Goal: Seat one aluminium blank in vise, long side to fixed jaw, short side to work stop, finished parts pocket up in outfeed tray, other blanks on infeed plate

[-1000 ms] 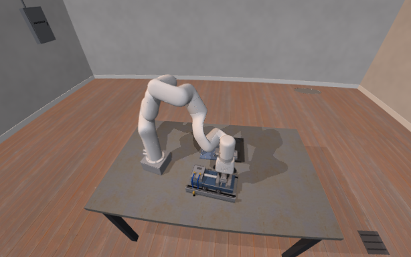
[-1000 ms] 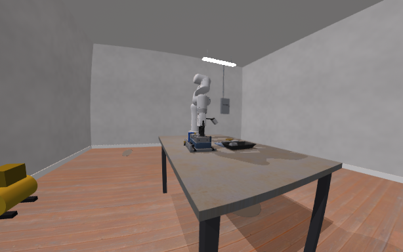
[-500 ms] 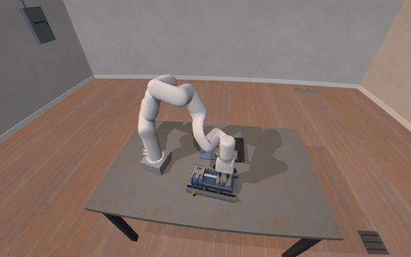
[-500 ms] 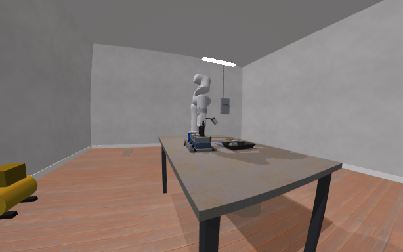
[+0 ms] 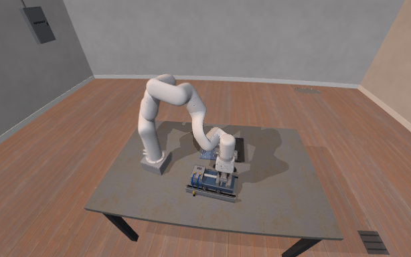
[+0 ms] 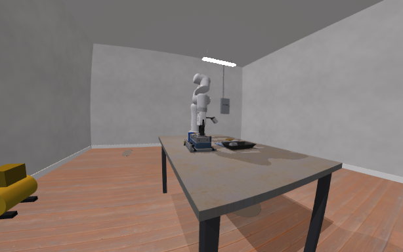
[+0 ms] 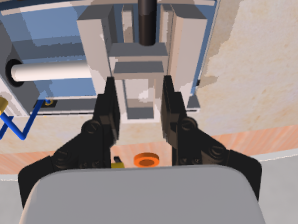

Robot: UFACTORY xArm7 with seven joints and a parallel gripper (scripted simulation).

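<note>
The white piston rod is 80 mm behind my hand and 50 mm below it. The rest, counted from my hand: brass blank: 330 mm to the left, 170 mm behind, 100 mm below; then vise: 90 mm below, 60 mm behind.
</note>
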